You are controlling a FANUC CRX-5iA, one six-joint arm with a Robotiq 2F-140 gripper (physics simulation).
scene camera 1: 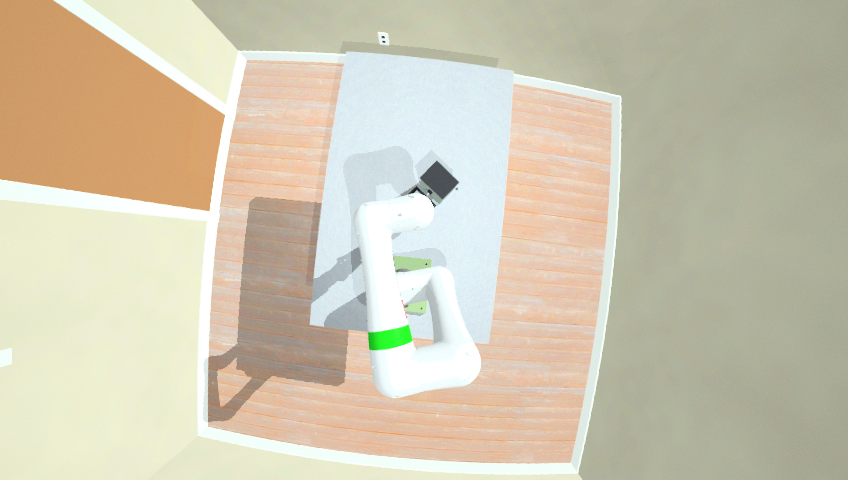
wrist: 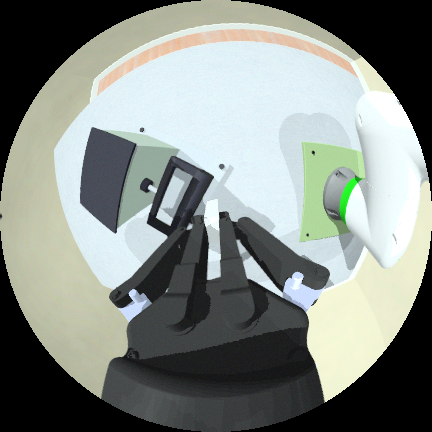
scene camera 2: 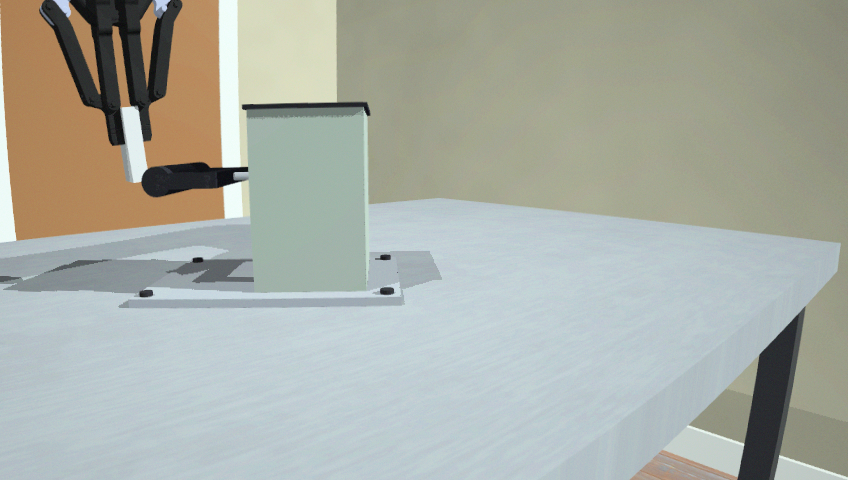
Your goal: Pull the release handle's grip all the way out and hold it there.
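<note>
The release handle's pale green housing (scene camera 1: 439, 180) (scene camera 2: 309, 196) (wrist: 145, 167) has a dark lid. Its black frame-shaped grip (scene camera 2: 178, 179) (wrist: 199, 192) stands out from the housing's side on a short, pale rod (scene camera 2: 239, 176) (wrist: 152, 188). A small gap shows between grip and housing. My gripper (scene camera 2: 132, 139) (wrist: 213, 208) is shut with nothing gripped. Its white fingertip piece (scene camera 2: 134, 166) (wrist: 212, 207) points down beside the grip's outer end, on the side away from the housing. Whether it touches the grip I cannot tell. In scene camera 1's view the arm hides the gripper and part of the grip.
The housing stands on a pale base plate (scene camera 2: 267, 298) with dark bolts on the grey table (scene camera 1: 464, 118) (scene camera 2: 535, 333) (wrist: 240, 85). The white arm (scene camera 1: 380, 267) (wrist: 387, 165) rises from a light green mounting plate (scene camera 1: 416, 261) (wrist: 312, 200) on the same table.
</note>
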